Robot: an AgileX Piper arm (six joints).
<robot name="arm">
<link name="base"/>
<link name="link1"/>
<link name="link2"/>
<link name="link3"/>
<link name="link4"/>
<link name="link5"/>
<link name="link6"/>
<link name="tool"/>
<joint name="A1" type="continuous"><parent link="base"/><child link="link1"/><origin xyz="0.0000 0.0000 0.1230"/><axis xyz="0 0 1"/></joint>
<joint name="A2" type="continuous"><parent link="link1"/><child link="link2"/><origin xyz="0.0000 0.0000 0.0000" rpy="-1.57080 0.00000 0.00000"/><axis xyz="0 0 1"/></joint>
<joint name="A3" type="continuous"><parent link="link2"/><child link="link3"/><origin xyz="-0.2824 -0.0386 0.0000"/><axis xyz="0 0 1"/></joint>
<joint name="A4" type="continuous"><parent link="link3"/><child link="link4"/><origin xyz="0.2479 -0.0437 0.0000" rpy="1.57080 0.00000 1.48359"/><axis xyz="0 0 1"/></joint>
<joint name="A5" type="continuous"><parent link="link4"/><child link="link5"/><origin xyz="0.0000 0.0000 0.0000" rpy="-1.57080 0.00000 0.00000"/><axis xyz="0 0 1"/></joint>
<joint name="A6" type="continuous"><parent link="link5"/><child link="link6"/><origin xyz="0.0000 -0.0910 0.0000" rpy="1.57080 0.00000 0.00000"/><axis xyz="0 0 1"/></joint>
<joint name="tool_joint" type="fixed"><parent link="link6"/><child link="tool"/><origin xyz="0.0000 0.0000 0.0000"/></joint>
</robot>
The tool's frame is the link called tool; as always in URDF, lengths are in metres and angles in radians. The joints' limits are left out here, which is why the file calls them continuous.
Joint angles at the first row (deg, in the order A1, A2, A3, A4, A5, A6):
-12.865, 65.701, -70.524, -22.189, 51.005, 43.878
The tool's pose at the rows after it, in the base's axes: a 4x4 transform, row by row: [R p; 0 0 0 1], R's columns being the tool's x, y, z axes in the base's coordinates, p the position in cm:
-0.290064, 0.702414, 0.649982, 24.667; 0.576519, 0.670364, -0.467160, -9.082; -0.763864, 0.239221, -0.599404, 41.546; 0, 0, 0, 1
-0.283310, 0.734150, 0.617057, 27.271; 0.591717, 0.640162, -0.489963, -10.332; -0.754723, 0.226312, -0.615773, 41.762; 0, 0, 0, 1
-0.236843, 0.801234, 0.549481, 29.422; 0.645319, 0.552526, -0.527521, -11.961; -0.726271, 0.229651, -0.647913, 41.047; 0, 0, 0, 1
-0.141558, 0.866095, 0.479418, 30.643; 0.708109, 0.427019, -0.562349, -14.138; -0.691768, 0.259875, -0.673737, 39.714; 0, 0, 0, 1
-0.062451, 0.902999, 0.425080, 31.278; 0.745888, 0.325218, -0.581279, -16.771; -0.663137, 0.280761, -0.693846, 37.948; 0, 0, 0, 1
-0.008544, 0.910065, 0.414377, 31.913; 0.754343, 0.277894, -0.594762, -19.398; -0.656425, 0.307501, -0.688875, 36.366; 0, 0, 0, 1
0.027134, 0.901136, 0.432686, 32.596; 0.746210, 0.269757, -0.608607, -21.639; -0.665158, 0.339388, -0.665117, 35.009; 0, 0, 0, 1
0.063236, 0.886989, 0.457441, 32.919; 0.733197, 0.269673, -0.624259, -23.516; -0.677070, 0.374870, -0.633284, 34.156; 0, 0, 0, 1
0.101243, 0.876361, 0.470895, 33.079; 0.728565, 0.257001, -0.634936, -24.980; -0.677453, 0.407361, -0.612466, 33.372; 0, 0, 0, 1
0.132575, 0.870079, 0.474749, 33.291; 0.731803, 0.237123, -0.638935, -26.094; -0.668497, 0.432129, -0.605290, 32.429; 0, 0, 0, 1
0.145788, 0.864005, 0.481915, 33.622; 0.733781, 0.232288, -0.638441, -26.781; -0.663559, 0.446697, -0.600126, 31.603; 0, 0, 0, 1
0.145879, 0.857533, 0.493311, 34.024; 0.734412, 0.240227, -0.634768, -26.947; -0.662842, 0.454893, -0.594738, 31.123; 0, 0, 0, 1
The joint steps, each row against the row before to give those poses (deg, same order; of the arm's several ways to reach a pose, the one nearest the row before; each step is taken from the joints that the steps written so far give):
-1.582, 6.576, -7.016, 0.309, 0.145, 0.777
-0.728, 6.224, -6.218, -1.084, 1.792, 1.198
-1.167, 5.813, -4.722, -2.234, 2.731, 5.186
-2.603, 4.268, -2.068, -1.569, 0.984, 6.777
-3.783, 3.422, -0.312, -0.112, -1.313, 3.917
-3.698, 3.155, -0.130, 0.367, -4.082, 1.375
-2.902, 2.803, 0.000, 0.094, -5.517, 0.470
-2.480, 1.964, -0.002, -0.001, -5.171, 0.392
-1.891, 1.629, 0.002, 0.001, -3.700, 1.118
-1.293, 1.652, -0.002, 0.000, -2.504, 1.469
-0.660, 1.402, 0.000, 0.002, -2.046, 0.751
0.019, 0.839, -0.001, -0.001, -1.418, 0.239

